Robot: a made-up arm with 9 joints. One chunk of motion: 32 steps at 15 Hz.
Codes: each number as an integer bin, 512 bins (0 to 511) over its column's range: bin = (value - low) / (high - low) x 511, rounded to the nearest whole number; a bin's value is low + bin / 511 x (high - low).
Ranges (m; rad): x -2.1..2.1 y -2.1..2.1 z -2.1..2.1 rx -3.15..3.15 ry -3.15..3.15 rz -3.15..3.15
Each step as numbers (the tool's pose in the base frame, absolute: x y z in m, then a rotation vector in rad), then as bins.
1 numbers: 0.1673 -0.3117 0.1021 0.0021 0.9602 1.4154
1 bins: 276 218 268 256 333 370
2 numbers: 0.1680 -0.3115 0.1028 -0.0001 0.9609 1.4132
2 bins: 276 218 268 255 333 370
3 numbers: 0.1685 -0.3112 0.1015 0.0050 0.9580 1.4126
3 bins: 276 218 268 256 333 370
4 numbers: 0.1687 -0.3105 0.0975 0.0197 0.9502 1.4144
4 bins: 276 218 267 257 333 370
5 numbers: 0.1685 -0.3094 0.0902 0.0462 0.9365 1.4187
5 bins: 276 218 266 259 331 371
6 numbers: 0.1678 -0.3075 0.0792 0.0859 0.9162 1.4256
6 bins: 276 218 265 262 330 371
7 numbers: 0.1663 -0.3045 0.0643 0.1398 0.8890 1.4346
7 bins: 276 218 263 267 328 372
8 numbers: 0.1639 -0.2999 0.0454 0.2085 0.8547 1.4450
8 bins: 275 219 261 272 325 373
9 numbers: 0.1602 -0.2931 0.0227 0.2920 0.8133 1.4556
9 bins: 275 220 258 279 321 374
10 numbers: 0.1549 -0.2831 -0.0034 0.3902 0.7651 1.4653
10 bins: 274 221 255 287 318 374
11 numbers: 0.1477 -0.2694 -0.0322 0.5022 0.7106 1.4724
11 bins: 273 223 252 296 313 375
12 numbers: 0.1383 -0.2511 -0.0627 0.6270 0.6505 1.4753
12 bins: 272 225 248 306 308 375
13 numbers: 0.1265 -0.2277 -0.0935 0.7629 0.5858 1.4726
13 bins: 271 228 244 317 303 375
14 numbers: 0.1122 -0.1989 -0.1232 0.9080 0.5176 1.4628
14 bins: 269 231 241 329 297 374
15 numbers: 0.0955 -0.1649 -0.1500 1.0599 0.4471 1.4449
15 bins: 267 235 237 341 292 373
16 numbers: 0.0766 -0.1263 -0.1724 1.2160 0.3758 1.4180
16 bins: 265 240 235 354 286 371
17 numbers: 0.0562 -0.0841 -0.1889 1.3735 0.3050 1.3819
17 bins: 262 245 233 367 280 368
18 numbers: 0.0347 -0.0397 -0.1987 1.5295 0.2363 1.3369
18 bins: 260 251 231 380 275 364
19 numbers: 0.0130 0.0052 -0.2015 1.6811 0.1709 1.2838
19 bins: 257 256 231 392 269 360
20 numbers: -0.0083 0.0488 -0.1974 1.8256 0.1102 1.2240
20 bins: 254 261 231 404 264 355
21 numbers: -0.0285 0.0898 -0.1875 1.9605 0.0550 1.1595
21 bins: 252 266 233 415 260 350
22 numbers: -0.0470 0.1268 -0.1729 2.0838 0.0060 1.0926
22 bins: 250 271 234 425 256 344
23 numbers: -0.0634 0.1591 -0.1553 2.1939 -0.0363 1.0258
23 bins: 248 275 237 433 253 339
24 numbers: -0.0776 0.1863 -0.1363 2.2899 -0.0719 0.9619
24 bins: 246 278 239 441 250 334
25 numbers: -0.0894 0.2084 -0.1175 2.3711 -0.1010 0.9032
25 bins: 245 281 241 448 247 329
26 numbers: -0.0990 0.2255 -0.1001 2.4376 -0.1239 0.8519
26 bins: 243 283 243 453 245 325
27 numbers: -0.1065 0.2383 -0.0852 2.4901 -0.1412 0.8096
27 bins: 243 284 245 457 244 321
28 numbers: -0.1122 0.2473 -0.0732 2.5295 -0.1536 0.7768
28 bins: 242 286 247 461 243 319
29 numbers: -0.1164 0.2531 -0.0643 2.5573 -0.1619 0.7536
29 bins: 241 286 248 463 242 317
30 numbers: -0.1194 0.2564 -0.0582 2.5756 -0.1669 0.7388
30 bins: 241 287 248 464 242 315
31 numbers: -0.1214 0.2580 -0.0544 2.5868 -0.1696 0.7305
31 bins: 241 287 249 465 242 315
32 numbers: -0.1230 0.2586 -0.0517 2.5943 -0.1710 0.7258
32 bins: 241 287 249 466 242 314
